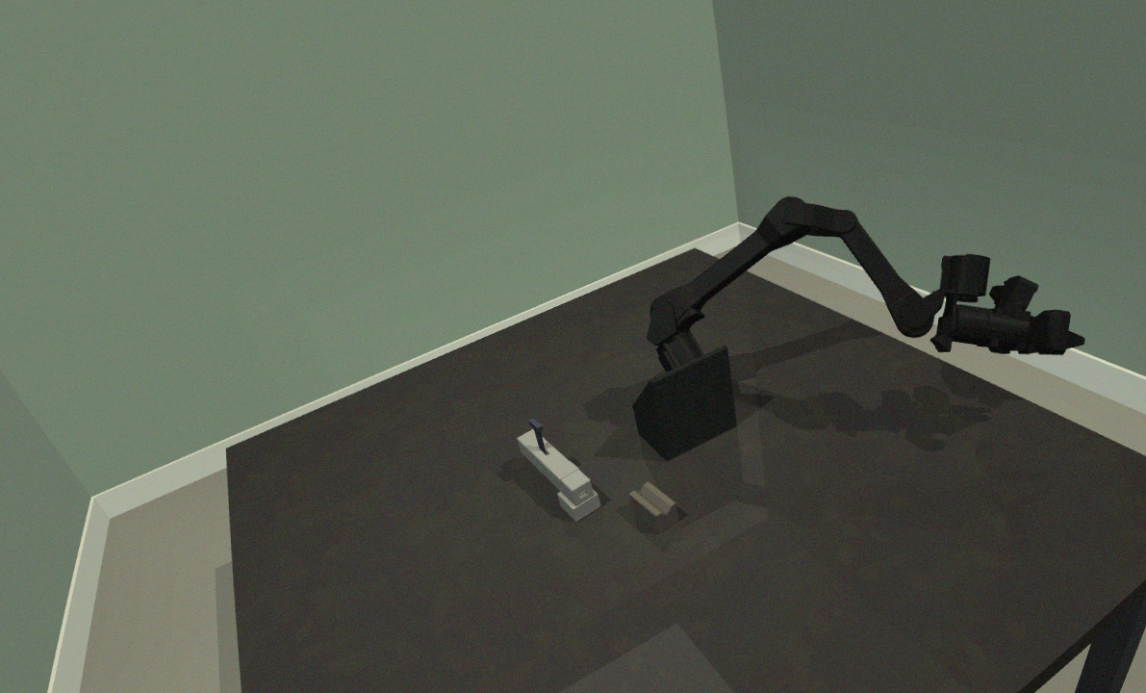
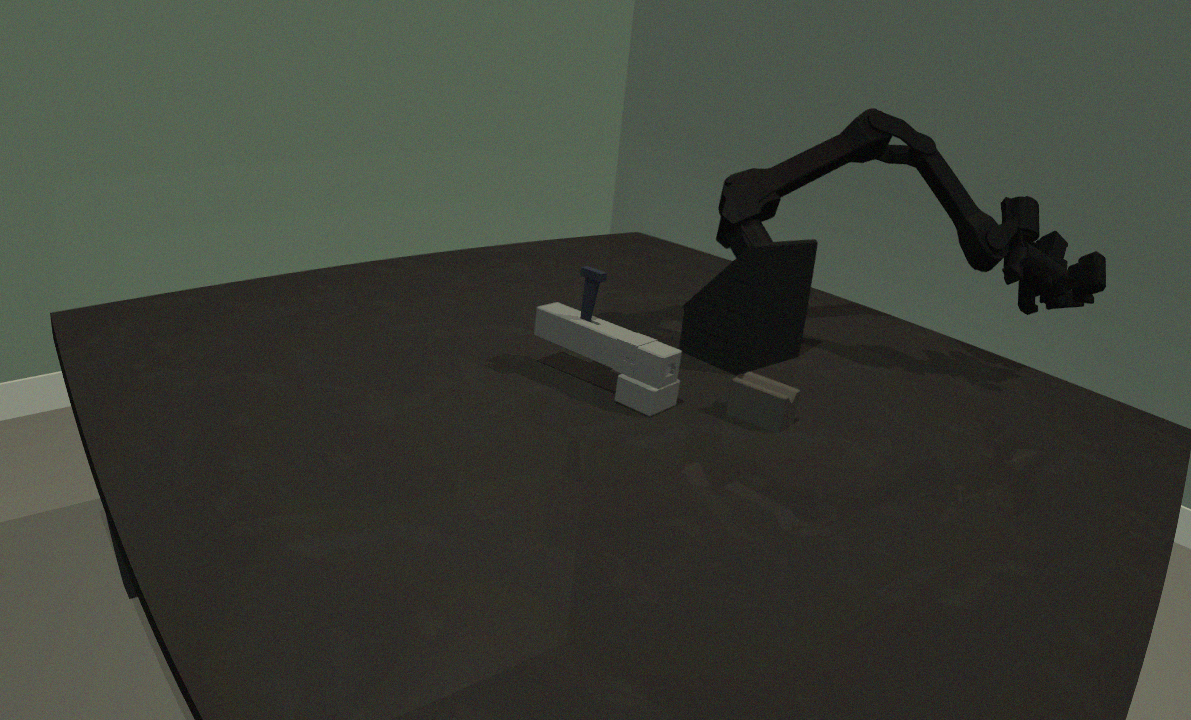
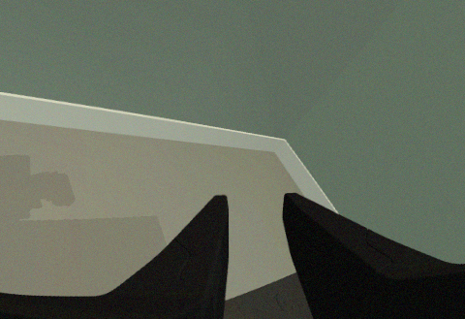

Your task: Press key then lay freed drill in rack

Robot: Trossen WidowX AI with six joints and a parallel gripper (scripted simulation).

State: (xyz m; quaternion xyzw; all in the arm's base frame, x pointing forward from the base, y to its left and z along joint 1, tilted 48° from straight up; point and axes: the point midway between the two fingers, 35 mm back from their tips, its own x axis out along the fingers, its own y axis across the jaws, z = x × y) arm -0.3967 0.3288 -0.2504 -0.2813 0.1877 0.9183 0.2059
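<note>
My gripper tip is 70 cm short of the dark blue t-shaped peg, 49 cm to the left of it and 4 cm above it. Also, from my gripper tip: rack block (62 cm ahead, 29 cm to the right, 12 cm below); pale housing (70 cm ahead, 46 cm to the right, 10 cm below).
</note>
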